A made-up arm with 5 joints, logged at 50 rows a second.
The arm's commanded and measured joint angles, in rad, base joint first. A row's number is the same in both.
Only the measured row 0 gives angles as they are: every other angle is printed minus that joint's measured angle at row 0.
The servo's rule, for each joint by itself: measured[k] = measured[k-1] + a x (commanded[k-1-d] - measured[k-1]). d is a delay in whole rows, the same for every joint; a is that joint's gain. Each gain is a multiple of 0.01, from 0.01 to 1. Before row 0 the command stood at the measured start. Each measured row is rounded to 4 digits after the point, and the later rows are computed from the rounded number. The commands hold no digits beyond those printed.
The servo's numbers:
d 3
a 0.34 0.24 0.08 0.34 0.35
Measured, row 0: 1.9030 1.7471 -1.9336 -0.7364 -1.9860
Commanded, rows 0 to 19: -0.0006 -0.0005 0.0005 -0.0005 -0.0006; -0.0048 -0.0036 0.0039 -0.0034 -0.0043; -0.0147 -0.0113 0.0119 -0.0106 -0.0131; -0.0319 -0.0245 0.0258 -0.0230 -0.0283; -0.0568 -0.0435 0.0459 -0.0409 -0.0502; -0.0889 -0.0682 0.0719 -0.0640 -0.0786; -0.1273 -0.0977 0.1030 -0.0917 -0.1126; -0.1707 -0.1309 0.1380 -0.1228 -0.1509; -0.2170 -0.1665 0.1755 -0.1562 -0.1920; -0.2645 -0.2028 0.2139 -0.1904 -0.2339; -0.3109 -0.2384 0.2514 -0.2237 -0.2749; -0.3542 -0.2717 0.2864 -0.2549 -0.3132; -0.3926 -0.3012 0.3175 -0.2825 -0.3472; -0.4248 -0.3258 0.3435 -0.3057 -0.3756; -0.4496 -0.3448 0.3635 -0.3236 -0.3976; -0.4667 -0.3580 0.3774 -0.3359 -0.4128; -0.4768 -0.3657 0.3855 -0.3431 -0.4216; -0.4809 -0.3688 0.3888 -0.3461 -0.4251; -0.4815 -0.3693 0.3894 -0.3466 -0.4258; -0.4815 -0.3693 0.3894 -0.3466 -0.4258
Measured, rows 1 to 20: 0.0000 0.0000 0.0000 0.0000 0.0000; 0.0000 0.0000 0.0000 0.0000 0.0000; 0.0000 0.0000 0.0000 0.0000 0.0000; -0.0002 -0.0001 0.0000 -0.0002 -0.0002; -0.0018 -0.0009 0.0003 -0.0013 -0.0016; -0.0062 -0.0034 0.0012 -0.0045 -0.0056; -0.0149 -0.0085 0.0032 -0.0108 -0.0135; -0.0291 -0.0169 0.0066 -0.0210 -0.0263; -0.0494 -0.0292 0.0118 -0.0356 -0.0446; -0.0759 -0.0456 0.0191 -0.0547 -0.0684; -0.1081 -0.0661 0.0286 -0.0779 -0.0973; -0.1451 -0.0902 0.0404 -0.1045 -0.1304; -0.1857 -0.1172 0.0543 -0.1337 -0.1666; -0.2283 -0.1463 0.0701 -0.1643 -0.2045; -0.2711 -0.1764 0.0874 -0.1951 -0.2425; -0.3124 -0.2064 0.1058 -0.2248 -0.2791; -0.3506 -0.2351 0.1248 -0.2523 -0.3129; -0.3843 -0.2614 0.1439 -0.2765 -0.3425; -0.4123 -0.2846 0.1626 -0.2967 -0.3671; -0.4342 -0.3041 0.1804 -0.3125 -0.3862
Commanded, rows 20 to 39: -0.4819 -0.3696 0.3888 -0.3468 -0.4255; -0.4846 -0.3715 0.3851 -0.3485 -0.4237; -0.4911 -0.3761 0.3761 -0.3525 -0.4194; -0.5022 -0.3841 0.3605 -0.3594 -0.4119; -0.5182 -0.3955 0.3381 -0.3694 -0.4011; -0.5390 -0.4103 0.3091 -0.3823 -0.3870; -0.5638 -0.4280 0.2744 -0.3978 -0.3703; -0.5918 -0.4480 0.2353 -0.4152 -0.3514; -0.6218 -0.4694 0.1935 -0.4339 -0.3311; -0.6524 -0.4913 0.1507 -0.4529 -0.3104; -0.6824 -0.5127 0.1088 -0.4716 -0.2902; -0.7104 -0.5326 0.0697 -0.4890 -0.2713; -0.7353 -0.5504 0.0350 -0.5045 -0.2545; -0.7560 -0.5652 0.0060 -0.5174 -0.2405; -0.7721 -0.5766 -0.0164 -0.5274 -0.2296; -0.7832 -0.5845 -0.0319 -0.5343 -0.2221; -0.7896 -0.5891 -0.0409 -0.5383 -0.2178; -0.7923 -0.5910 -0.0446 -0.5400 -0.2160; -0.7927 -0.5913 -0.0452 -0.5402 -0.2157; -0.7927 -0.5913 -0.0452 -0.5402 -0.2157
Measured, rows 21 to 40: -0.4501 -0.3196 0.1971 -0.3239 -0.3998; -0.4608 -0.3315 0.2125 -0.3316 -0.4089; -0.4678 -0.3406 0.2267 -0.3367 -0.4148; -0.4726 -0.3476 0.2397 -0.3401 -0.4185; -0.4767 -0.3533 0.2513 -0.3430 -0.4203; -0.4816 -0.3588 0.2613 -0.3462 -0.4200; -0.4886 -0.3649 0.2692 -0.3507 -0.4172; -0.4987 -0.3722 0.2747 -0.3571 -0.4116; -0.5124 -0.3813 0.2775 -0.3657 -0.4030; -0.5299 -0.3925 0.2773 -0.3766 -0.3916; -0.5509 -0.4058 0.2739 -0.3897 -0.3775; -0.5750 -0.4211 0.2675 -0.4047 -0.3613; -0.6013 -0.4379 0.2582 -0.4211 -0.3435; -0.6289 -0.4559 0.2462 -0.4383 -0.3248; -0.6566 -0.4743 0.2321 -0.4555 -0.3061; -0.6834 -0.4926 0.2163 -0.4722 -0.2880; -0.7081 -0.5100 0.1995 -0.4876 -0.2714; -0.7299 -0.5260 0.1822 -0.5011 -0.2568; -0.7480 -0.5400 0.1651 -0.5124 -0.2447; -0.7621 -0.5518 0.1486 -0.5212 -0.2353
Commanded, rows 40 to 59: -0.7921 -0.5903 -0.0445 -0.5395 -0.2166; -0.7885 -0.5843 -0.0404 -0.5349 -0.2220; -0.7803 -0.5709 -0.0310 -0.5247 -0.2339; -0.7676 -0.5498 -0.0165 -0.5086 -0.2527; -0.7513 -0.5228 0.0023 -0.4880 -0.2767; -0.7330 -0.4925 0.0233 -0.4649 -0.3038; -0.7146 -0.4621 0.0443 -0.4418 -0.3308; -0.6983 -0.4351 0.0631 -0.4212 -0.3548; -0.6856 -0.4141 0.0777 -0.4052 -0.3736; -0.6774 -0.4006 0.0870 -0.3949 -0.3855; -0.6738 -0.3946 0.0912 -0.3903 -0.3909; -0.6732 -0.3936 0.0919 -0.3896 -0.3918; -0.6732 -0.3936 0.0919 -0.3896 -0.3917; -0.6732 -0.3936 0.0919 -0.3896 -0.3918; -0.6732 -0.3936 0.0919 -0.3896 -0.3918; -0.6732 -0.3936 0.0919 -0.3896 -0.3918; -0.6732 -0.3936 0.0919 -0.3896 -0.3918; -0.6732 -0.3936 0.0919 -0.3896 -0.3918; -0.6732 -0.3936 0.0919 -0.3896 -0.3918; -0.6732 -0.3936 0.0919 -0.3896 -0.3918
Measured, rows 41 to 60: -0.7724 -0.5612 0.1331 -0.5276 -0.2285; -0.7793 -0.5684 0.1188 -0.5319 -0.2240; -0.7839 -0.5739 0.1057 -0.5347 -0.2211; -0.7867 -0.5778 0.0937 -0.5363 -0.2195; -0.7873 -0.5794 0.0830 -0.5358 -0.2204; -0.7849 -0.5774 0.0739 -0.5320 -0.2251; -0.7790 -0.5708 0.0667 -0.5240 -0.2348; -0.7696 -0.5593 0.0615 -0.5118 -0.2495; -0.7572 -0.5433 0.0584 -0.4959 -0.2685; -0.7427 -0.5238 0.0573 -0.4775 -0.2903; -0.7276 -0.5025 0.0578 -0.4584 -0.3129; -0.7133 -0.4813 0.0594 -0.4403 -0.3341; -0.7011 -0.4619 0.0616 -0.4249 -0.3521; -0.6918 -0.4457 0.0640 -0.4131 -0.3657; -0.6855 -0.4332 0.0662 -0.4051 -0.3748; -0.6813 -0.4237 0.0683 -0.3998 -0.3807; -0.6785 -0.4165 0.0702 -0.3963 -0.3846; -0.6767 -0.4110 0.0719 -0.3940 -0.3871; -0.6755 -0.4068 0.0735 -0.3925 -0.3887; -0.6747 -0.4036 0.0750 -0.3915 -0.3898
